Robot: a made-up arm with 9 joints.
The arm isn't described. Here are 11 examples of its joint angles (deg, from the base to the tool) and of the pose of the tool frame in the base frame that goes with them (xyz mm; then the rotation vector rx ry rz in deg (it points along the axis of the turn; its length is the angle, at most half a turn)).
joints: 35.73 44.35 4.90 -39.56 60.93 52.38 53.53 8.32 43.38
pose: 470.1 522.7 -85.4 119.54 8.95 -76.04
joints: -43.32 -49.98 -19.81 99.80 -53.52 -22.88 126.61 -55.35 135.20
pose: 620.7 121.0 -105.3 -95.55 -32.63 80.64
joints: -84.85 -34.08 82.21 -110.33 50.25 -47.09 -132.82 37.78 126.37
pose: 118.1 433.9 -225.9 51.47 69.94 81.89
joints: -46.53 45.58 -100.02 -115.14 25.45 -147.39 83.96 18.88 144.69
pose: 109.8 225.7 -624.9 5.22 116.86 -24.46
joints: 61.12 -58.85 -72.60 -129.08 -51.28 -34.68 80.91 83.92 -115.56
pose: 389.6 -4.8 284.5 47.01 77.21 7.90
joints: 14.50 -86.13 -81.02 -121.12 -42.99 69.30 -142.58 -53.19 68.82
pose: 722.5 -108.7 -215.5 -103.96 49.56 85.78
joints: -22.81 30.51 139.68 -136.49 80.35 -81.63 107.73 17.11 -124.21
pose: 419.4 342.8 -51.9 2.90 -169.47 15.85
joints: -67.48 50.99 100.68 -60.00 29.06 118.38 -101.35 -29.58 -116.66
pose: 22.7 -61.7 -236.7 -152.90 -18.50 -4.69
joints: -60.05 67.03 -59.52 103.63 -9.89 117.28 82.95 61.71 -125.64
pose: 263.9 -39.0 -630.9 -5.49 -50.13 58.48
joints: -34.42 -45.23 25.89 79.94 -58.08 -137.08 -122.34 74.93 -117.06
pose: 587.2 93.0 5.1 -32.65 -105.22 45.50
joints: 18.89 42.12 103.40 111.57 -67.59 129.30 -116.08 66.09 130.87
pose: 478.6 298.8 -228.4 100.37 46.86 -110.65
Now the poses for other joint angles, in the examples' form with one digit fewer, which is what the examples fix.
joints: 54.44 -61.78 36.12 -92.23 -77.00 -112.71 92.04 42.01 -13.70
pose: 718 -7 279 23.1 -41.4 108.8
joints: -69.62 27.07 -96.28 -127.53 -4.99 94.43 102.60 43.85 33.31
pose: 581 -424 -421 -60.9 78.4 16.6
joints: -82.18 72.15 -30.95 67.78 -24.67 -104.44 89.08 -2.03 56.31
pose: 614 -82 -164 136.0 -58.0 59.0
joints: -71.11 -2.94 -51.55 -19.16 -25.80 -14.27 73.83 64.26 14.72
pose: 231 129 20 -53.0 29.1 -101.0
